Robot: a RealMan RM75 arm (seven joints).
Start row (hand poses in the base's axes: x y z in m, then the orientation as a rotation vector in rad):
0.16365, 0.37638, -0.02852, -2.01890, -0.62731, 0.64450
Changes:
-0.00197, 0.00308, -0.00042, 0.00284, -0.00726, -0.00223
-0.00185, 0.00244, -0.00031, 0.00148, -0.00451, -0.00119
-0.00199, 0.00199, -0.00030, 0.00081, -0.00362, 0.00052
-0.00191, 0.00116, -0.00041, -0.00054, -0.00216, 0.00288
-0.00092, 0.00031, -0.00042, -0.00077, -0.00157, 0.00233
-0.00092, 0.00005, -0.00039, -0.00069, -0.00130, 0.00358
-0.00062, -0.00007, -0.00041, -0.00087, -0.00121, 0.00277
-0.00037, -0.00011, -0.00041, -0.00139, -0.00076, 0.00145
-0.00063, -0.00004, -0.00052, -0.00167, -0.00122, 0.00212
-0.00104, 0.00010, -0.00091, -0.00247, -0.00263, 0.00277
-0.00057, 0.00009, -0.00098, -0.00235, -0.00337, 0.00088
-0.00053, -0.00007, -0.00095, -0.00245, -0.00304, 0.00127
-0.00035, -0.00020, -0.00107, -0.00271, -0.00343, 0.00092
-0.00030, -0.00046, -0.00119, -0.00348, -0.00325, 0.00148
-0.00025, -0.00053, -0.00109, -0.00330, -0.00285, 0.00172
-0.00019, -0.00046, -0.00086, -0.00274, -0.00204, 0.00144
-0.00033, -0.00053, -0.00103, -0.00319, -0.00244, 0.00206
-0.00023, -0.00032, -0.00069, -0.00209, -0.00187, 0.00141
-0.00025, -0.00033, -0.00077, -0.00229, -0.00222, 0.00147
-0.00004, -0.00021, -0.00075, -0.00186, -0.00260, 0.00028
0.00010, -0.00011, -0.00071, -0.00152, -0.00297, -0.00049
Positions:
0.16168, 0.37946, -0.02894, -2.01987, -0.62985, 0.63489
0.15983, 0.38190, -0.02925, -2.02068, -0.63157, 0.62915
0.15784, 0.38389, -0.02955, -2.02138, -0.63442, 0.62558
0.15593, 0.38505, -0.02996, -2.02222, -0.63861, 0.62541
0.15501, 0.38536, -0.03038, -2.02313, -0.64183, 0.62559
0.15409, 0.38541, -0.03077, -2.02359, -0.64622, 0.62673
0.15347, 0.38534, -0.03118, -2.02434, -0.64967, 0.62756
0.15310, 0.38523, -0.03159, -2.02565, -0.65137, 0.62828
0.15247, 0.38519, -0.03211, -2.02728, -0.65399, 0.62907
0.15143, 0.38529, -0.03302, -2.03012, -0.65798, 0.62922
0.15086, 0.38538, -0.03400, -2.03357, -0.66044, 0.62749
0.15033, 0.38531, -0.03495, -2.03689, -0.66310, 0.62635
0.14998, 0.38511, -0.03602, -2.04069, -0.66557, 0.62473
0.14968, 0.38465, -0.03721, -2.04500, -0.66838, 0.62396
0.14943, 0.38412, -0.03830, -2.04892, -0.67125, 0.62363
0.14924, 0.38366, -0.03916, -2.05203, -0.67346, 0.62369
0.14891, 0.38313, -0.04019, -2.05559, -0.67648, 0.62391
0.14868, 0.38281, -0.04088, -2.05803, -0.67868, 0.62382
0.14843, 0.38248, -0.04165, -2.06079, -0.68111, 0.62351
0.14839, 0.38227, -0.04240, -2.06359, -0.68257, 0.62194
0.14849, 0.38216, -0.04311, -2.06641, -0.68348, 0.61941

